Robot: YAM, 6 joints.
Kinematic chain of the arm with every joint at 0, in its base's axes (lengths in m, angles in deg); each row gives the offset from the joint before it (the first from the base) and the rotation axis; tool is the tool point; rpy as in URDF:
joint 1: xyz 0 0 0.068 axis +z
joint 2: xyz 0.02 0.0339 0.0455 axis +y
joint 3: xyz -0.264 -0.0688 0 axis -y
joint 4: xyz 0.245 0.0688 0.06 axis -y
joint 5: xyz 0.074 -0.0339 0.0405 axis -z
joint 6: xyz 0.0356 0 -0.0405 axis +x
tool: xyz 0 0 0 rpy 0 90 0
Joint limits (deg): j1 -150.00..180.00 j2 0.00..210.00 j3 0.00..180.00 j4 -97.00..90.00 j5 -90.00..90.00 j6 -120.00..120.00
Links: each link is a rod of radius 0.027 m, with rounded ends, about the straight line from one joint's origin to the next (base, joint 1, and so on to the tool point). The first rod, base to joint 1, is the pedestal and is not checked.
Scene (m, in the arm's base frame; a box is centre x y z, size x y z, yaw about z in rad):
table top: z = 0
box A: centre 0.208 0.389 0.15 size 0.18 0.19 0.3 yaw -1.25
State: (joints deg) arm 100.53 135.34 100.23 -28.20 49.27 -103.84
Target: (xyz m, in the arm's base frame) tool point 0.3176 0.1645 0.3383
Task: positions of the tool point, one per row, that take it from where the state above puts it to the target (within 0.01 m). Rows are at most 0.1 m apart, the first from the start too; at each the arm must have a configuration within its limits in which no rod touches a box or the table.
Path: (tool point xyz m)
1: -0.0495 0.4583 0.1883
2: -0.0366 0.4226 0.2473
3: -0.0244 0.3783 0.2958
4: -0.0138 0.3281 0.3326
5: -0.0055 0.2748 0.3571
6: 0.0004 0.2214 0.3696
7: 0.0555 0.2422 0.3697
8: 0.1190 0.2490 0.3667
9: 0.1869 0.2392 0.3604
10: 0.2548 0.2111 0.3510
11: 0.3176 0.1645 0.3383

